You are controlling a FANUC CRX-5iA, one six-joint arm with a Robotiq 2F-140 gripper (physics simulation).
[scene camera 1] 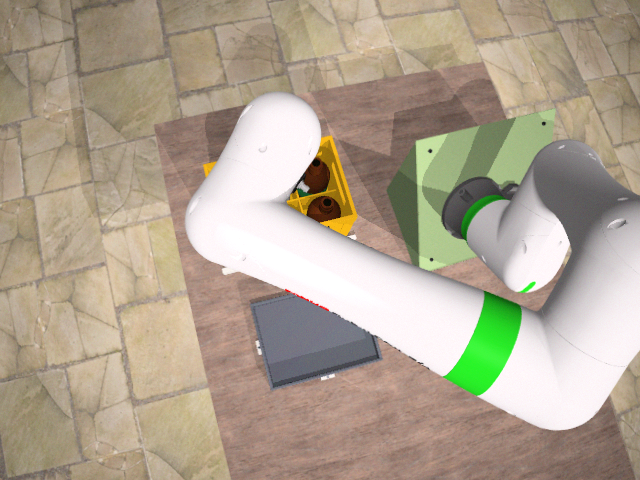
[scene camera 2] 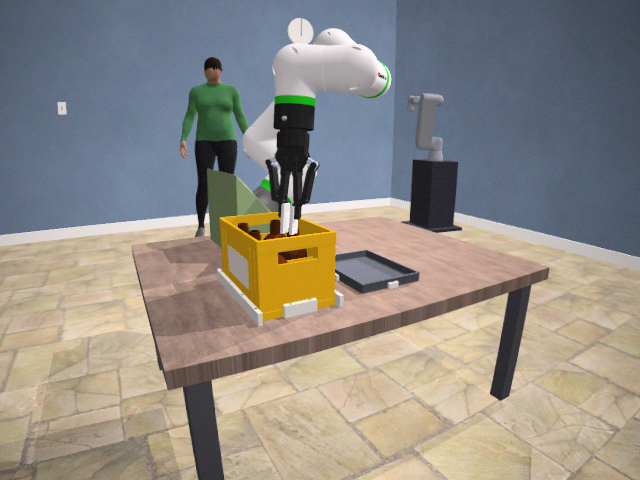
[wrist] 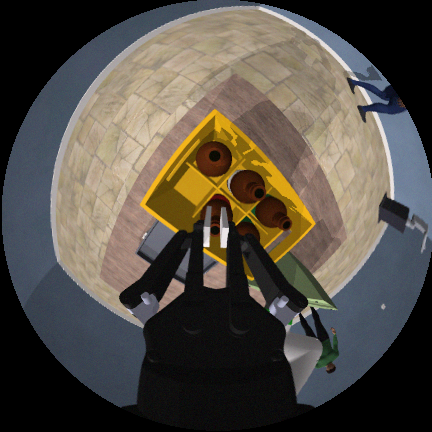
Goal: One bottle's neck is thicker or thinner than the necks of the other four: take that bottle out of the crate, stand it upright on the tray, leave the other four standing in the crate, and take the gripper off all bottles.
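Seen in the pictures: gripper, fingertip midpoint: [scene camera 2: 288, 233] [wrist: 215, 214]; arm's base at its link origin: [scene camera 1: 471, 207] [scene camera 2: 260, 210].
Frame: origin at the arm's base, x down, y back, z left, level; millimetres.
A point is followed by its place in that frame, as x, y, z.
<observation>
The yellow crate [scene camera 1: 345, 178] {-45, -278, -80} [scene camera 2: 305, 281] {58, -547, -36} [wrist: 189, 190] {122, -494, 4} stands on the table with brown bottles in its compartments. My gripper [scene camera 2: 290, 222] {-24, -436, -37} [wrist: 215, 214] {-24, -436, -37} points down into the crate, its white fingers shut on the neck of one bottle [wrist: 216, 215] {-4, -426, -32}, which stands in its compartment. Other bottles [wrist: 214, 159] {-32, -505, -95} [wrist: 245, 184] {4, -435, -112} [wrist: 270, 210] {8, -354, -122} [wrist: 248, 231] {14, -343, -56} stand in the crate; the last is partly hidden by the gripper. One compartment is empty. The dark grey tray [scene camera 1: 310, 330] {125, -379, 203} [scene camera 2: 372, 268] {125, -354, 244} [wrist: 162, 240] {125, -439, 197} beside the crate holds no bottle. The arm hides part of the crate and tray in scene camera 1.
White stops [scene camera 2: 300, 307] {112, -562, -53} [scene camera 2: 392, 284] {119, -502, 220} sit around the crate and tray. The green robot mount [scene camera 1: 480, 155] {-90, 4, -84} [scene camera 2: 221, 206] {-22, 10, -132} [wrist: 310, 285] {-81, -146, -101} stands on the table [scene camera 1: 330, 428] {130, -367, 420} [scene camera 2: 449, 253] {130, -303, 580}. A person in green [scene camera 2: 212, 113] stands behind it.
</observation>
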